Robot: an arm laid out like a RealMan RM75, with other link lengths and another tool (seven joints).
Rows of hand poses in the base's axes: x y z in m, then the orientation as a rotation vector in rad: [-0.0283 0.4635 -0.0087 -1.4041 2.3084 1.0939]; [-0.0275 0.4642 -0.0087 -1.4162 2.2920 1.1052]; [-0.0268 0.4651 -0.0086 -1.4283 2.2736 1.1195]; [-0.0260 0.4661 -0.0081 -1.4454 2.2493 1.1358]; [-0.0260 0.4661 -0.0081 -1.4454 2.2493 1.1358]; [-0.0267 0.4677 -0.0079 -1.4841 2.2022 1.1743]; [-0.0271 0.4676 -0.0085 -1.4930 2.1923 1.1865]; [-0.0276 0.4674 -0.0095 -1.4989 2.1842 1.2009]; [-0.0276 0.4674 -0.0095 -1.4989 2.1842 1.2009]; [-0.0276 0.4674 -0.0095 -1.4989 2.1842 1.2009]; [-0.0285 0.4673 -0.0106 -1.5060 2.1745 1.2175]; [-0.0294 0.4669 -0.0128 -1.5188 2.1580 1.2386]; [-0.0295 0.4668 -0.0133 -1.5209 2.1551 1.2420]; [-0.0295 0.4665 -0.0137 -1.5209 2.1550 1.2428]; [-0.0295 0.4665 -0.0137 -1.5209 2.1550 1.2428]
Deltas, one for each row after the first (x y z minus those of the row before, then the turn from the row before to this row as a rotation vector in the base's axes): [0.0008 0.0007 0.0000 0.0106 -0.0027 0.0117]; [0.0007 0.0009 0.0001 0.0128 -0.0021 0.0126]; [0.0008 0.0010 0.0005 0.0155 -0.0039 0.0170]; [0.0000 0.0000 0.0000 0.0000 0.0000 0.0000]; [-0.0007 0.0016 0.0002 0.0302 -0.0020 0.0389]; [-0.0004 -0.0001 -0.0006 0.0073 0.0024 0.0098]; [-0.0005 -0.0002 -0.0010 0.0078 0.0047 0.0081]; [0.0000 0.0000 0.0000 0.0000 0.0000 0.0000]; [0.0000 0.0000 0.0000 0.0000 0.0000 0.0000]; [-0.0009 -0.0001 -0.0011 0.0090 0.0053 0.0096]; [-0.0009 -0.0004 -0.0022 0.0128 0.0047 0.0152]; [-0.0001 -0.0001 -0.0005 0.0022 0.0006 0.0025]; [0.0000 -0.0003 -0.0004 0.0003 0.0005 0.0002]; [0.0000 0.0000 0.0000 0.0000 0.0000 0.0000]
